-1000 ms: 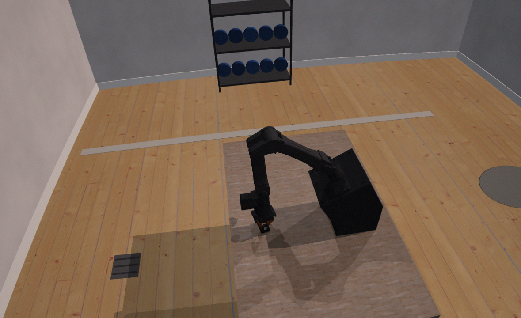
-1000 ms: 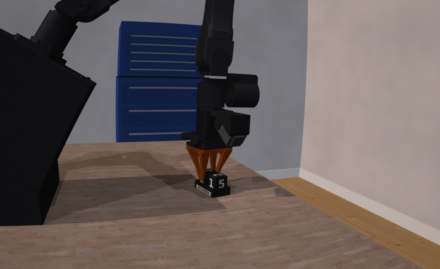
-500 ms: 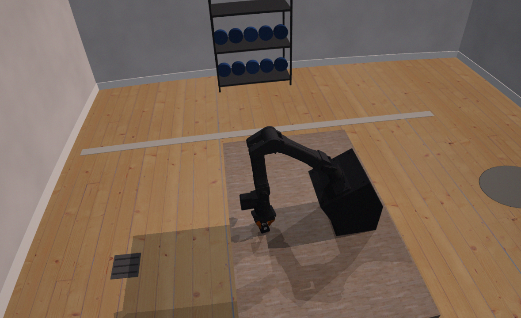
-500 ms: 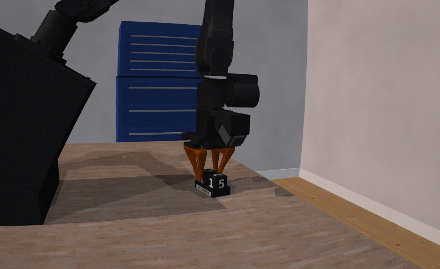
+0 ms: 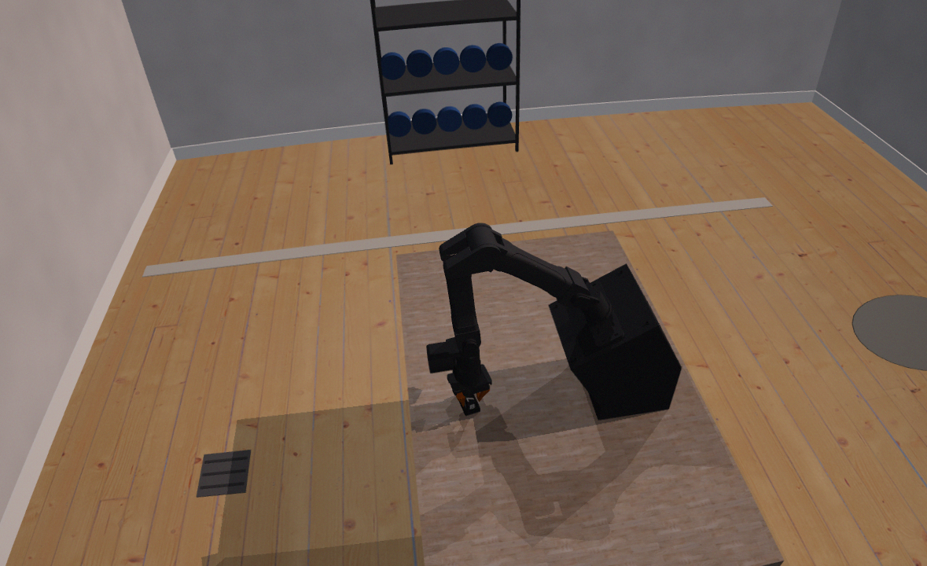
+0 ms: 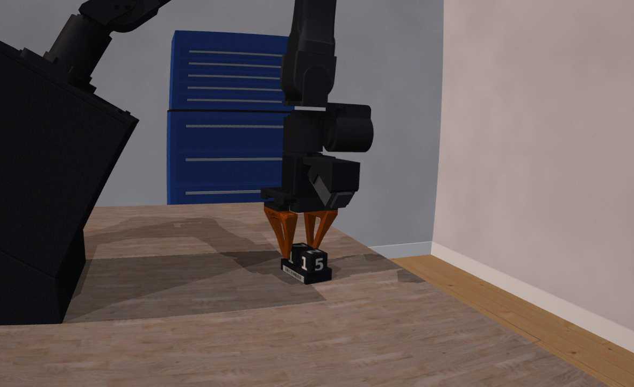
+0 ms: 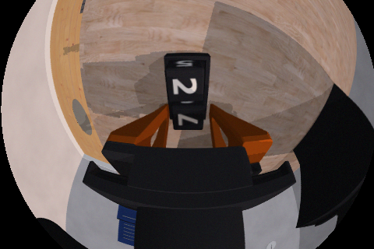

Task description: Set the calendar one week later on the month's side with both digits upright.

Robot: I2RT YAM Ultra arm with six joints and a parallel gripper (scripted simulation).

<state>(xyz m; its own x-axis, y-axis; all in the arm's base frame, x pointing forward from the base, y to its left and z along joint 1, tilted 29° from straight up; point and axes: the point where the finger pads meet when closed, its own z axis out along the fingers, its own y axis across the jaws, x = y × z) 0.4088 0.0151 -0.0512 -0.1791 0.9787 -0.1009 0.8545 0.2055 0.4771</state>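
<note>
The black tray is 2 cm to the right of my hand and 2 cm below it.
</note>
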